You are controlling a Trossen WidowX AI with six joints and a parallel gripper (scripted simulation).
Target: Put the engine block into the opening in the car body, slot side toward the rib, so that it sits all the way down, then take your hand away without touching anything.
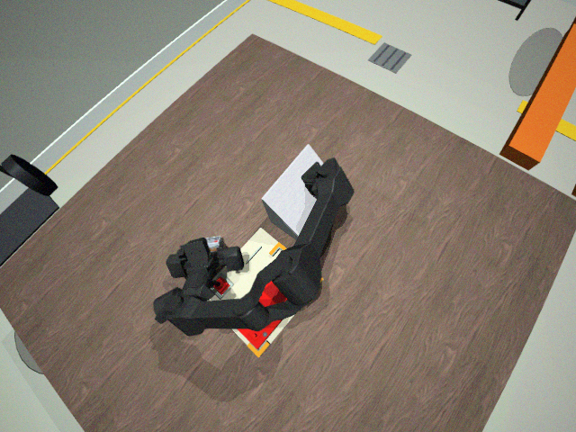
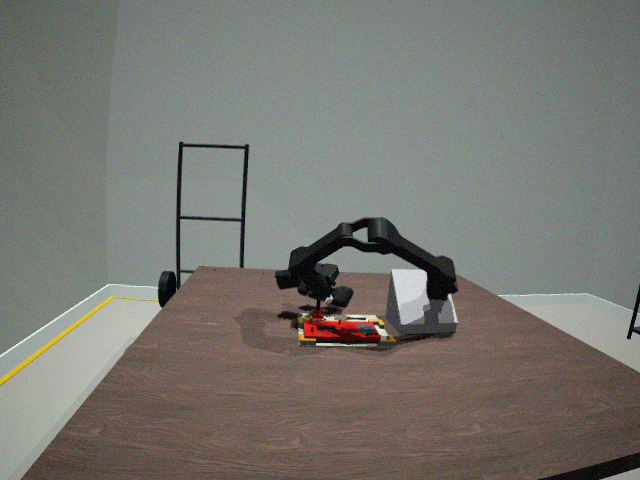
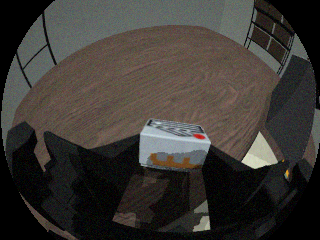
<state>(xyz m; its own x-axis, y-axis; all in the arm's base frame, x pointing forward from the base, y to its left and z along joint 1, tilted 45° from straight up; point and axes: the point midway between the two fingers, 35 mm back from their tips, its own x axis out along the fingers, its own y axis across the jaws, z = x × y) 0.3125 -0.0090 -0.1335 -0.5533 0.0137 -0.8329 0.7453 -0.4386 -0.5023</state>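
My gripper tip is now right at the grey engine block. Round my gripper tip: black post 60 mm ahead, 90 mm to the left, 10 mm above.
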